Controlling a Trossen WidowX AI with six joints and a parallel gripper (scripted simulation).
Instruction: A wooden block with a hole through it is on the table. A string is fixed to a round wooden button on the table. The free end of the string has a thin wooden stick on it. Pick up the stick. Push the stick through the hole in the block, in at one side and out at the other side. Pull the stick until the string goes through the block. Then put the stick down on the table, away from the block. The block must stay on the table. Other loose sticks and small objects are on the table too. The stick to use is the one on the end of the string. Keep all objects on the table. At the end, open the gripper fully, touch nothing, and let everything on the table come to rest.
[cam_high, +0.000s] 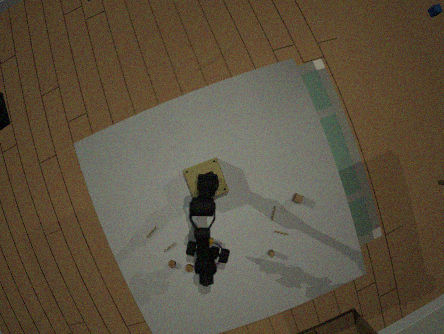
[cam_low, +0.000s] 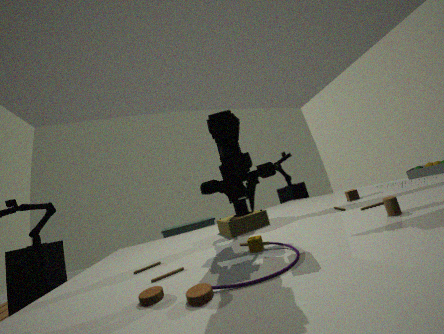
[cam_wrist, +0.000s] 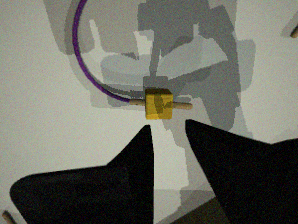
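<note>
The yellow block lies 8 cm below my gripper tip. The rest, counted from my gripper tip: wooden block 50 cm to the left, 7 cm below, 1 cm behind; wooden cylinder 26 cm to the left, 19 cm ahead, 7 cm below.
</note>
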